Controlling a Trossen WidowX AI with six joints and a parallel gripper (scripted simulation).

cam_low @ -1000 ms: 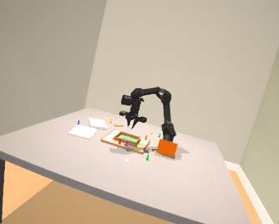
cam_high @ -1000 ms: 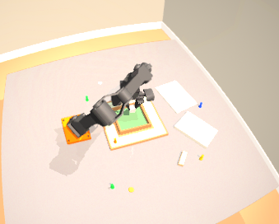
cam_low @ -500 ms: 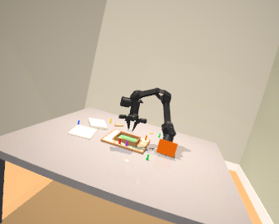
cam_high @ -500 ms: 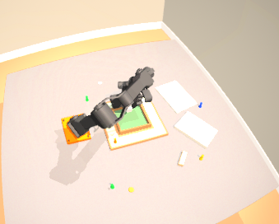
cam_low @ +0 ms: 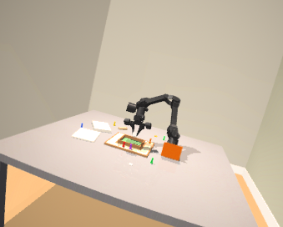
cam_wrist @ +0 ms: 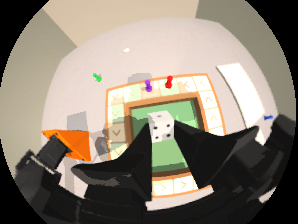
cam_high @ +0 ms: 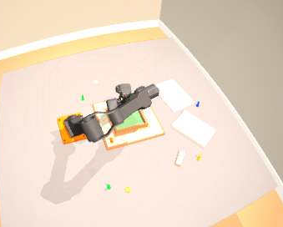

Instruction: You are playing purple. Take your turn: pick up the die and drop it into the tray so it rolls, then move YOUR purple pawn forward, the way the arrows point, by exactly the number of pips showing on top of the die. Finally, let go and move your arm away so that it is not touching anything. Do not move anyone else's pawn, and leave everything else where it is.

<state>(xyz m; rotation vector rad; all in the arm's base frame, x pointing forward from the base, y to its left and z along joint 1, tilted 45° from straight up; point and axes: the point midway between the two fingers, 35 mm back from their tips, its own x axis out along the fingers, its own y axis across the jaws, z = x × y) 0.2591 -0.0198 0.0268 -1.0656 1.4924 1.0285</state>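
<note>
My gripper tip is now 9 cm to the right of the purple pawn and 5 cm above it. Also, from my gripper tip: wooden block: 34 cm to the right, 12 cm ahead, 7 cm below; white die: right at my gripper tip; red pawn: 8 cm to the left, 5 cm below, 5 cm ahead.
</note>
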